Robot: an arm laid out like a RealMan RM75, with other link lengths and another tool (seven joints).
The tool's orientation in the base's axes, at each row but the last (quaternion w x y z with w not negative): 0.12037 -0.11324 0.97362 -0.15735; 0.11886 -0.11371 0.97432 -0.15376; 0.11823 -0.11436 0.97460 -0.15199; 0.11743 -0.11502 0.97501 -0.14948; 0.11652 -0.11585 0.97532 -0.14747; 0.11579 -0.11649 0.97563 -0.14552; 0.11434 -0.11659 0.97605 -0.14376; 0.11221 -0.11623 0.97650 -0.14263; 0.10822 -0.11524 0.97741 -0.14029; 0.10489 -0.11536 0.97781 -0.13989
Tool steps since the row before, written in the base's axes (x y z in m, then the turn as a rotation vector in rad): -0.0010 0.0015 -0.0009 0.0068 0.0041 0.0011; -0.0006 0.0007 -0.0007 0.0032 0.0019 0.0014; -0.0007 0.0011 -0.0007 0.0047 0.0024 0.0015; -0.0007 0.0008 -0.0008 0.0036 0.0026 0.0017; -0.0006 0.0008 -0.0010 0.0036 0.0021 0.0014; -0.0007 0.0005 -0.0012 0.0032 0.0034 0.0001; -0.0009 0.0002 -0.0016 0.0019 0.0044 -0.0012; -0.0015 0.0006 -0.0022 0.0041 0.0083 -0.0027; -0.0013 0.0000 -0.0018 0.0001 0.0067 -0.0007; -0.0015 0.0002 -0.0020 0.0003 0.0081 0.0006
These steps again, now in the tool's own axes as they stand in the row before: 0.0007 0.0019 0.0001 -0.0077 0.0022 -0.0003; 0.0005 0.0010 0.0003 -0.0038 0.0007 -0.0010; 0.0005 0.0014 0.0002 -0.0054 0.0009 -0.0008; 0.0006 0.0011 0.0003 -0.0044 0.0012 -0.0013; 0.0006 0.0012 0.0006 -0.0042 0.0008 -0.0009; 0.0008 0.0010 0.0008 -0.0039 0.0025 -0.0001; 0.0011 0.0009 0.0012 -0.0027 0.0041 0.0005; 0.0017 0.0015 0.0015 -0.0055 0.0078 0.0015; 0.0016 0.0008 0.0014 -0.0017 0.0064 -0.0010; 0.0017 0.0011 0.0015 -0.0025 0.0073 -0.0025
